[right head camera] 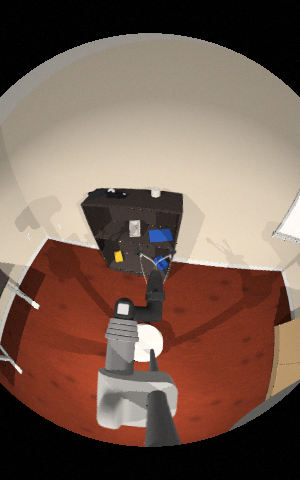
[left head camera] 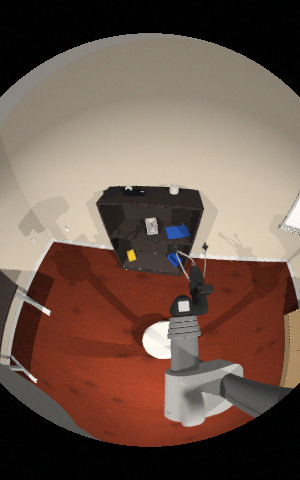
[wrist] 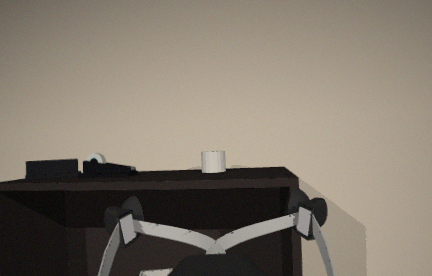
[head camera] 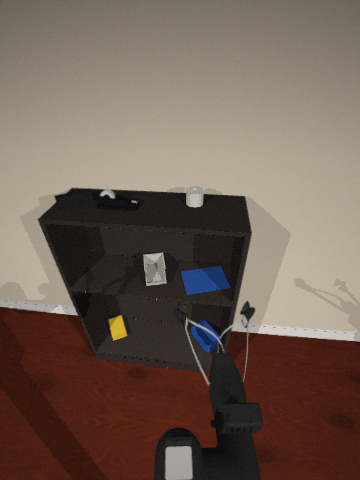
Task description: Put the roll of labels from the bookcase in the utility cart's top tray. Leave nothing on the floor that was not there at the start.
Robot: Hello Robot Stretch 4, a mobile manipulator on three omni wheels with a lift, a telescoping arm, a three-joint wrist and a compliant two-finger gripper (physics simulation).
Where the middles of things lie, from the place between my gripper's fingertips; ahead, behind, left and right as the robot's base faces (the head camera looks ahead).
The black tape dispenser [wrist: 95,166] lies 520 mm ahead of my hand, 320 mm to the left of it and 20 mm above it. Also, from my hand: black box [wrist: 45,169] (540 mm ahead, 490 mm to the left, 10 mm above); then blue flat item [head camera: 201,280] (460 mm ahead, 390 mm below, 50 mm to the right).
